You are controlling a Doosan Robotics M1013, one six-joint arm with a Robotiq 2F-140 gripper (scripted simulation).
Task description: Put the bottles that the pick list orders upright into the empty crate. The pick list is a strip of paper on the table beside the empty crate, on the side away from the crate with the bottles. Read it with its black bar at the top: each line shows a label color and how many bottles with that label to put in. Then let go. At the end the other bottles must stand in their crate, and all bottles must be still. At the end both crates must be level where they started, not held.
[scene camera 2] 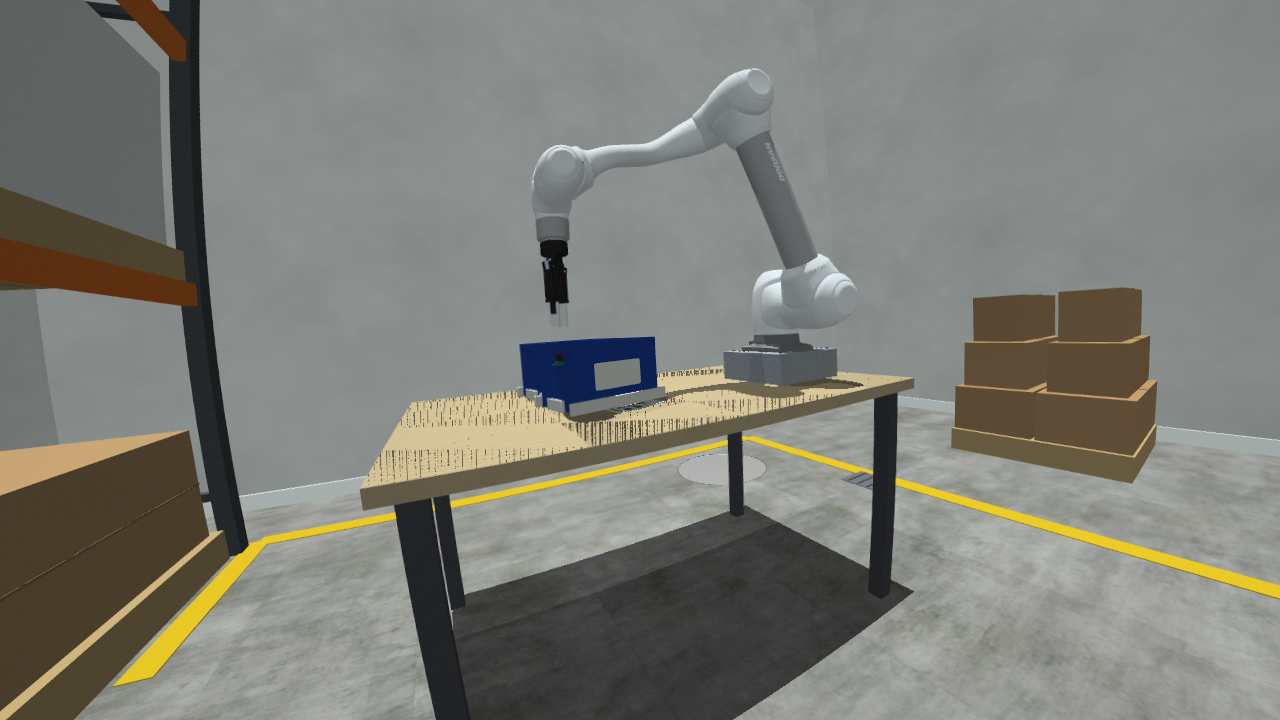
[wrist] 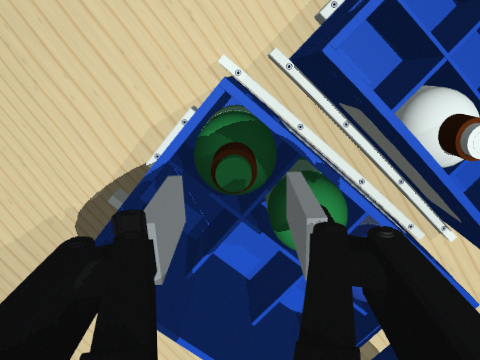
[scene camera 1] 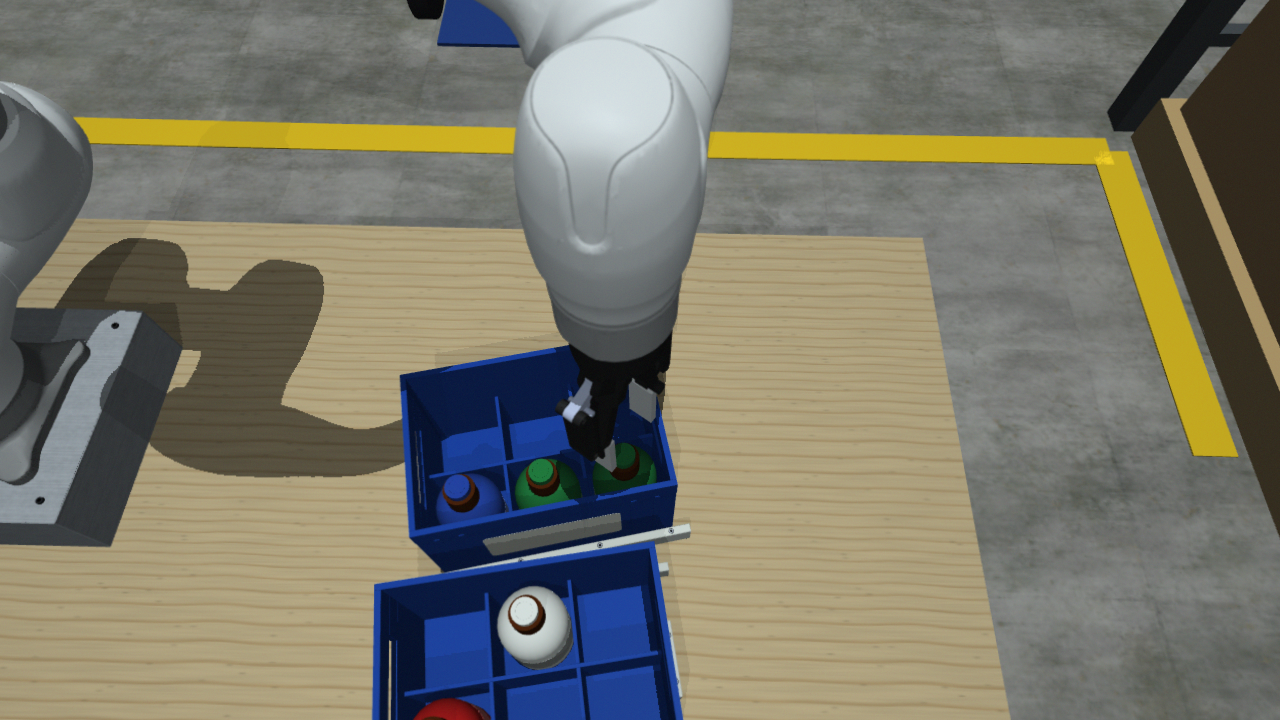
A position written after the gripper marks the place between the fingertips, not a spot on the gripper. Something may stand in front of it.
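The gripper (scene camera 1: 623,436) is visible, and it appears again at (scene camera 2: 559,326) and (wrist: 235,197). The scene also includes a blue crate (scene camera 1: 491,411) and a blue crate (scene camera 1: 444,631), along with a white bottle (scene camera 1: 539,638), a green bottle (scene camera 1: 635,467) and a green bottle (scene camera 1: 544,481).
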